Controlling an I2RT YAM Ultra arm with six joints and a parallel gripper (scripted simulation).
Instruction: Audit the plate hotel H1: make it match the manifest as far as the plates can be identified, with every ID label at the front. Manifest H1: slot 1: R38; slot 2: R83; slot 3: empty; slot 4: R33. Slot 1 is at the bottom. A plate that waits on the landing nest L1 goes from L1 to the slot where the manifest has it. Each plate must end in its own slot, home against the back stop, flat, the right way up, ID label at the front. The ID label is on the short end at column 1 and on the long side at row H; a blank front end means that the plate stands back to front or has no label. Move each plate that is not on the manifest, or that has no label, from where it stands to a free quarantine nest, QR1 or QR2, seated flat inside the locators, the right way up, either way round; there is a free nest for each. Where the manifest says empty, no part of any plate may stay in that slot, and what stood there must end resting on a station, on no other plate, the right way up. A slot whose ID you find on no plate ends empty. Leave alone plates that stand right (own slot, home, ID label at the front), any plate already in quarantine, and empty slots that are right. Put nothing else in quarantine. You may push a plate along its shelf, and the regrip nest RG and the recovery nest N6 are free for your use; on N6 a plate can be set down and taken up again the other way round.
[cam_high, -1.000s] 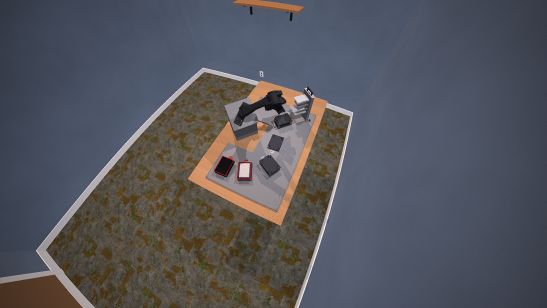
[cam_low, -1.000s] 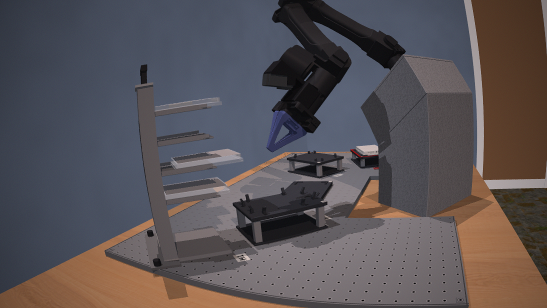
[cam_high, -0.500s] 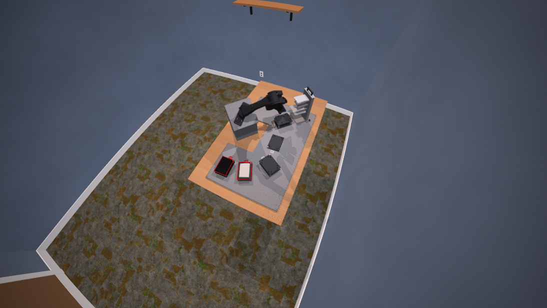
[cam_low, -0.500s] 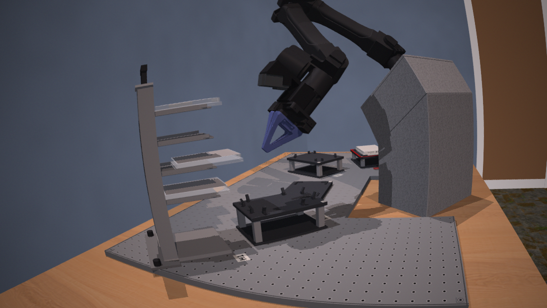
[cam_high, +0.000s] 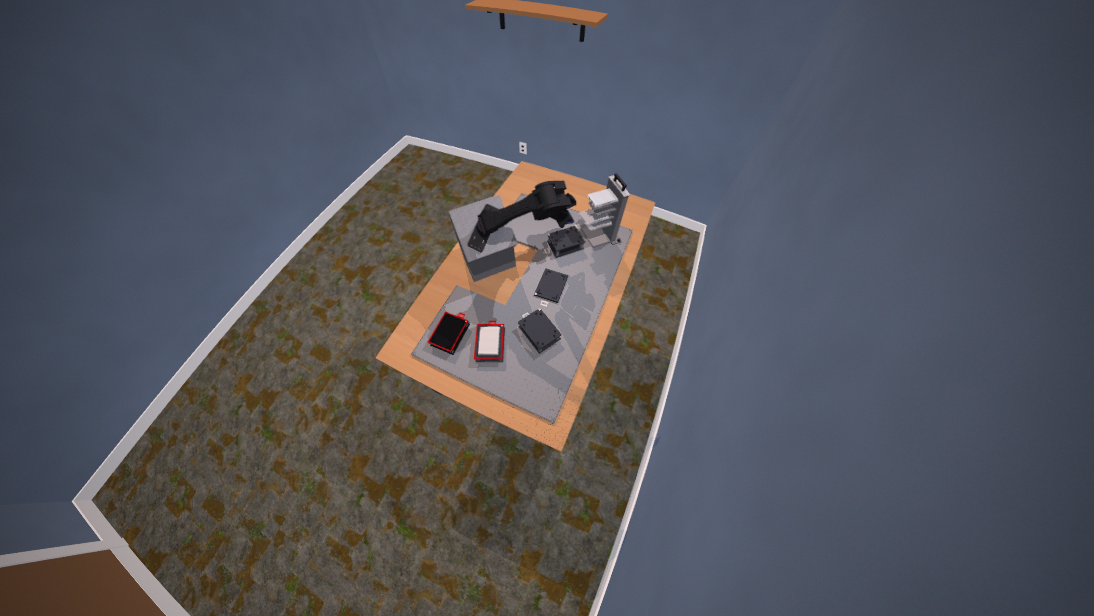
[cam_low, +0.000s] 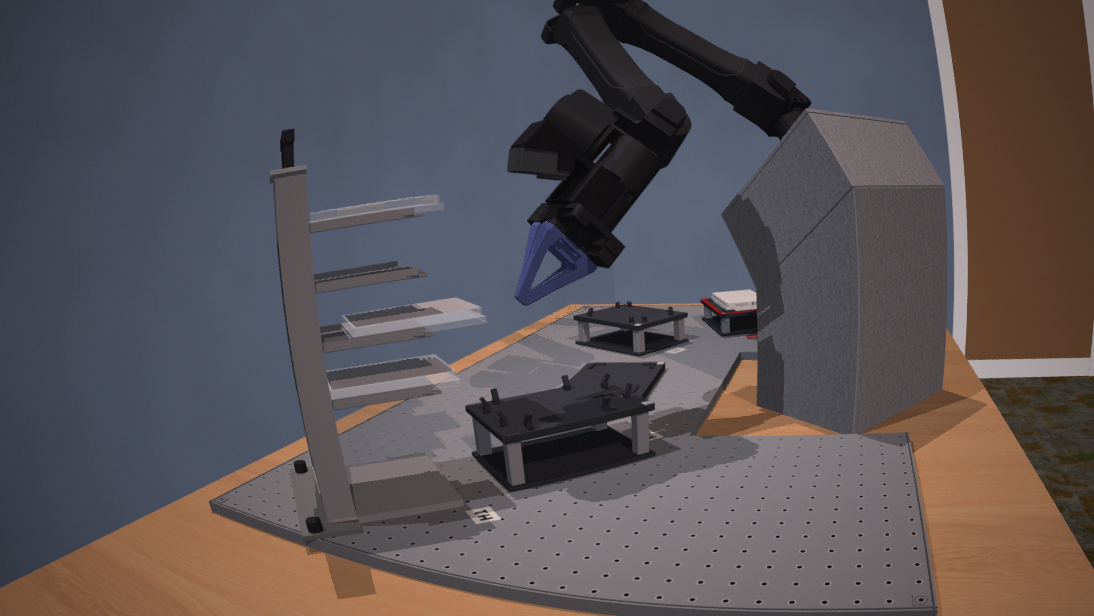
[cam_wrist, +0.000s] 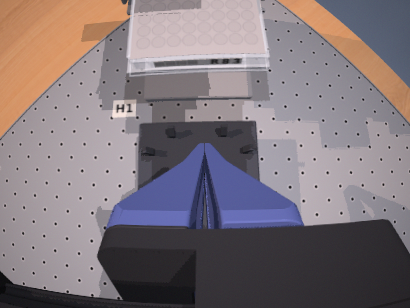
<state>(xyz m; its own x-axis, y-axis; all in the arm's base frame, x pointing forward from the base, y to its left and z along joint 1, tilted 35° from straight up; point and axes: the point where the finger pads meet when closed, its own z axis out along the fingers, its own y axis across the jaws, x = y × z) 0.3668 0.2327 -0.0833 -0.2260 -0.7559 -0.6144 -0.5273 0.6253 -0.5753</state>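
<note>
The regrip nest RG lies 12 cm below my hand, 2 cm behind it and 1 cm to the right of it. Also, from my hand: plate hotel H1 (18 cm ahead, 14 cm to the left, 1 cm below); flat nest N6 (28 cm to the right, 17 cm below, 3 cm behind); H1 tag (18 cm below, 14 cm to the left, 2 cm ahead).
</note>
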